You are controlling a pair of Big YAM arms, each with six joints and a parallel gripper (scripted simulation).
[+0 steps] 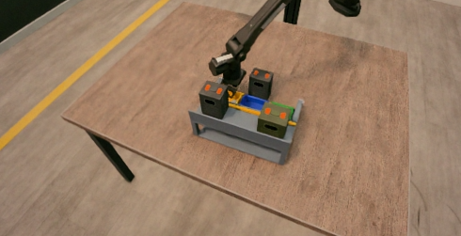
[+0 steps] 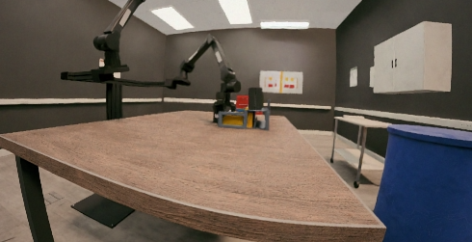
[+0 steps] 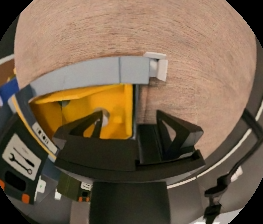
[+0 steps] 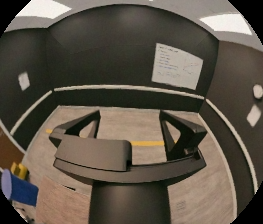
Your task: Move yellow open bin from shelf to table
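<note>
My left gripper is now 80 mm short of the yellow open bin and 10 mm to the right of it. From my left hand the other things lie so: grey shelf 120 mm to the left, 100 mm ahead, 20 mm above; dark lidded bin 100 mm to the left, 60 mm behind, 20 mm above.
</note>
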